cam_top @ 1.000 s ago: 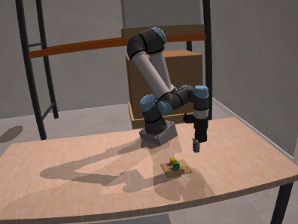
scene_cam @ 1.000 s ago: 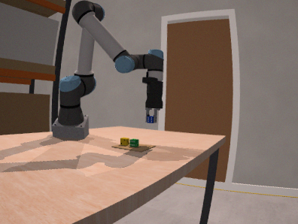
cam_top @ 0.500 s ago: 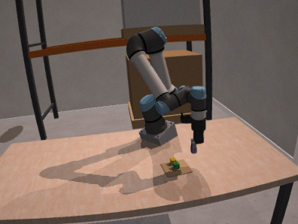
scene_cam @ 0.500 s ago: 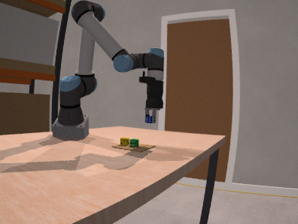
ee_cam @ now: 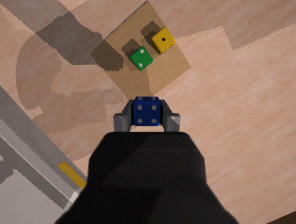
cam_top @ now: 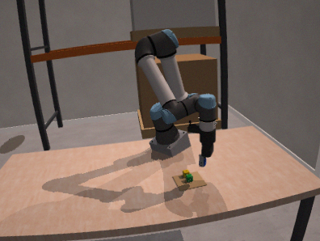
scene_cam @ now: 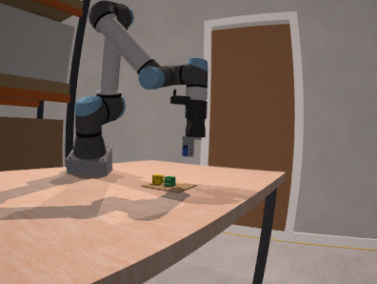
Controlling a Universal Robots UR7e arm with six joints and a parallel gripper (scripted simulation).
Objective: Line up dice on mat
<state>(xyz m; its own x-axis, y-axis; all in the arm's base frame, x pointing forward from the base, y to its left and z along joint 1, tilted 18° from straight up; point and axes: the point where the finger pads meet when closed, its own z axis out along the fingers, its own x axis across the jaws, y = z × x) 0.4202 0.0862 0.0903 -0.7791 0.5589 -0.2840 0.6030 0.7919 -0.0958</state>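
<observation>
Now: hand 30 mm past the green die, 60 mm to the left of it and 100 mm above it. From my hand the other things lie so: tan mat (30 mm behind, 60 mm to the right, 120 mm below); blue die (right at my hand); yellow die (80 mm behind, 60 mm to the right, 100 mm below).
</observation>
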